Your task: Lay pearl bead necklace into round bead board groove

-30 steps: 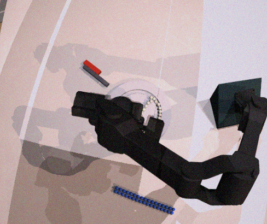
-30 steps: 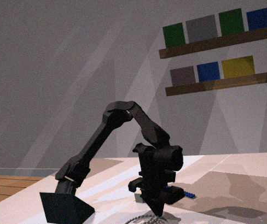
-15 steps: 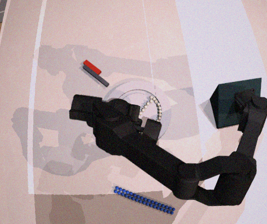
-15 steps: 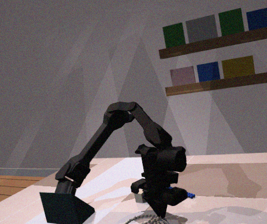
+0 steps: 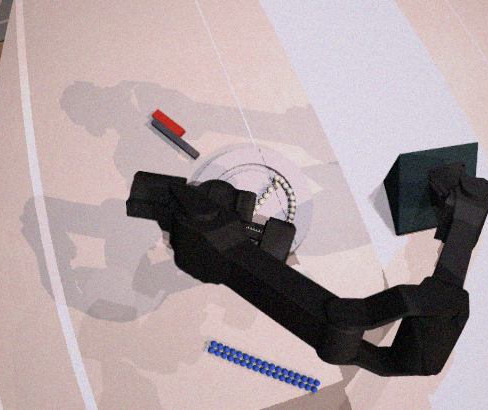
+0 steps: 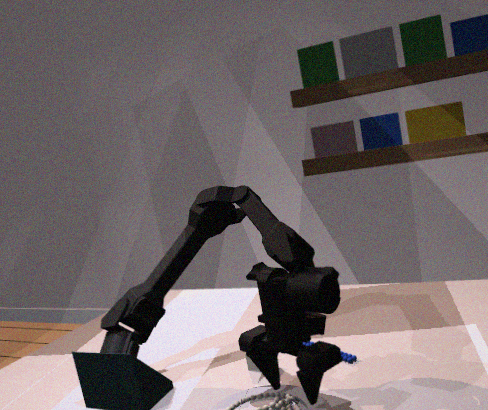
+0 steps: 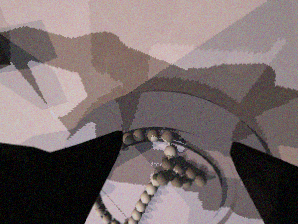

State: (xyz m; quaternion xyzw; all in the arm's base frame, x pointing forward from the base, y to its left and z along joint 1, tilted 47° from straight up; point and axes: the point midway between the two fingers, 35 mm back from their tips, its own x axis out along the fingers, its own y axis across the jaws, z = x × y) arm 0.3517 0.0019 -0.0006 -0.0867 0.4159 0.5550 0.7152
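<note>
Right now the round bead board is 50 mm to the right of my gripper tip, 40 mm behind it and 10 mm below it. From my gripper tip the other things lie so: small beige cube: 140 mm to the left, 120 mm behind; grey block: 220 mm to the right, 70 mm ahead, 10 mm below.
</note>
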